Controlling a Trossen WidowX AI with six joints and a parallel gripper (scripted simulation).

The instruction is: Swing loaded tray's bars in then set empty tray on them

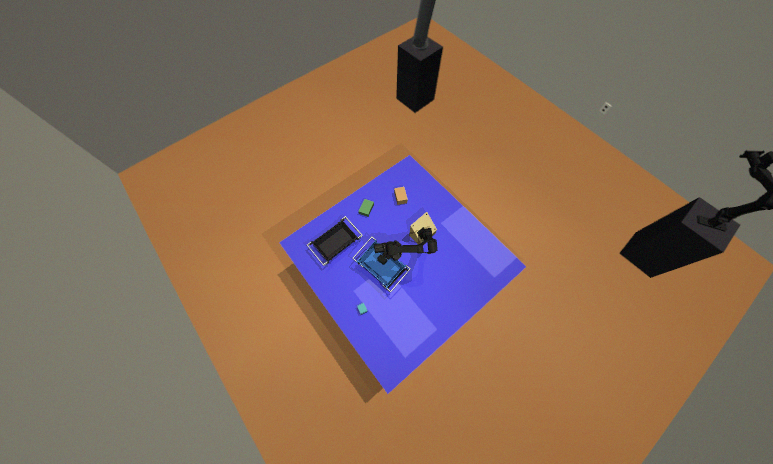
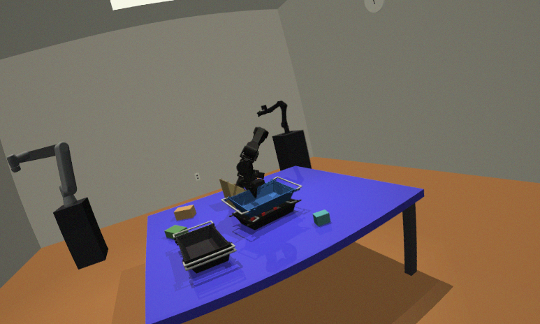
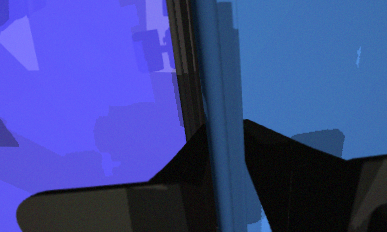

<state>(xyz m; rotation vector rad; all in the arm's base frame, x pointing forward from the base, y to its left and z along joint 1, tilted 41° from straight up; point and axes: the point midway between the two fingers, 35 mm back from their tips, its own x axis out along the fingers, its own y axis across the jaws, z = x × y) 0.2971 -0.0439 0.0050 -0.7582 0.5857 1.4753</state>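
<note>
The blue tray lies 80 mm ahead of my gripper tip, 20 mm above it and 10 mm to the left of it. Also, from my gripper tip: teal block: 370 mm ahead, 130 mm to the left, 80 mm below; then orange block: 430 mm behind, 330 mm to the right, 70 mm below; then green block: 440 mm to the right, 160 mm behind, 80 mm below.
</note>
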